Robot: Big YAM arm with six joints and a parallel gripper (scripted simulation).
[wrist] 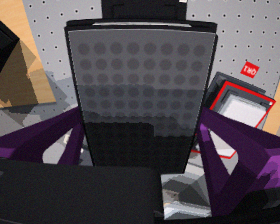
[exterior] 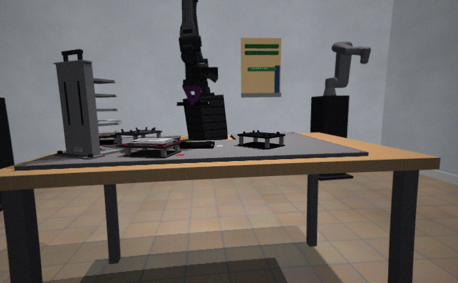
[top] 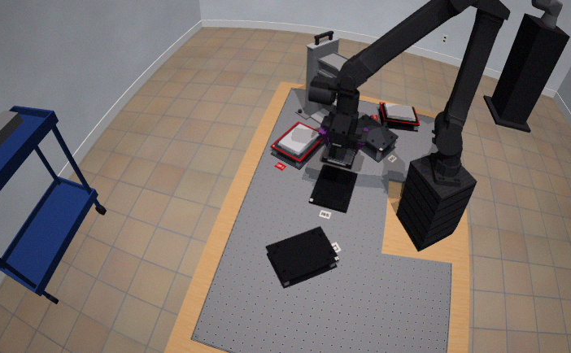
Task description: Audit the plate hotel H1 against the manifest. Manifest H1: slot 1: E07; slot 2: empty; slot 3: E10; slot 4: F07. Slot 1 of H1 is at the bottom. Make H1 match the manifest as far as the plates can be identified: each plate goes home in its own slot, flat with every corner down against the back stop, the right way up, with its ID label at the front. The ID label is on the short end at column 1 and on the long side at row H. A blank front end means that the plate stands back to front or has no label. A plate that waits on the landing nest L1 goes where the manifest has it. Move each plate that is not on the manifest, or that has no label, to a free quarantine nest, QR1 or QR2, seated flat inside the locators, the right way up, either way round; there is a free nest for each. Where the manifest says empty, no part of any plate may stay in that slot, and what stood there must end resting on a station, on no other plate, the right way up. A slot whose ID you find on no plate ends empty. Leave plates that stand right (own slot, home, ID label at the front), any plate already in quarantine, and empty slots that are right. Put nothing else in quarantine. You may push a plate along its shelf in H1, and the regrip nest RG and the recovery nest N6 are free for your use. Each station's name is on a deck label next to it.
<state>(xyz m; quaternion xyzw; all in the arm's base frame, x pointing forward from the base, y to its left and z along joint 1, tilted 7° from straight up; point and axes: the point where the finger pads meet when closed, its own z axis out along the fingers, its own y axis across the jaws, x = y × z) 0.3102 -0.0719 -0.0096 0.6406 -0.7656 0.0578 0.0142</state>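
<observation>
Now: hand 2 cm short of the N6 deck label, 10 cm to the right of it and 19 cm above it. Round my hand: dark plate (right at my hand); regrip nest (12 cm behind, 24 cm to the right, 13 cm below); red-rimmed quarantine nest (14 cm ahead, 16 cm to the right, 15 cm below).
</observation>
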